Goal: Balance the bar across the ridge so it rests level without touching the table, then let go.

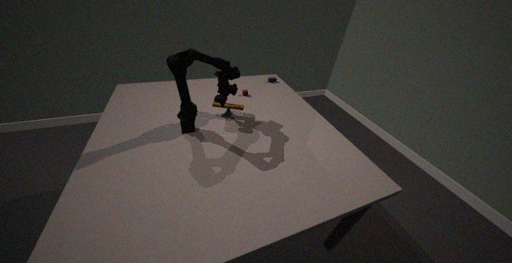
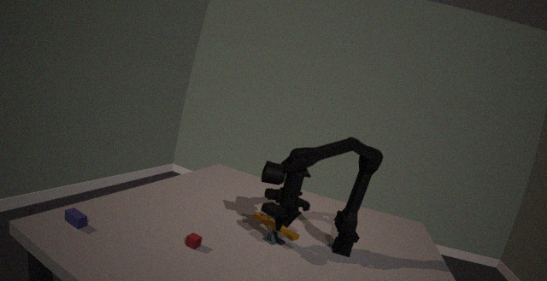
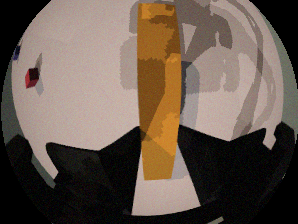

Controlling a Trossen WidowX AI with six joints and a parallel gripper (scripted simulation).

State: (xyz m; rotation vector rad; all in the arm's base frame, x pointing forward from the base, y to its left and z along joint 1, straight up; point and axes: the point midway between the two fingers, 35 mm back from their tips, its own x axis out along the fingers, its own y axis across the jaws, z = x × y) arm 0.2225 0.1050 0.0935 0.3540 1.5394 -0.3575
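The orange bar lies 2 cm ahead of my gripper tip and 1 cm to the right of it. From my gripper tip the other things lie so: blue block: 52 cm ahead, 40 cm to the left, 4 cm below; red cube: 21 cm to the left, 21 cm ahead, 4 cm below.
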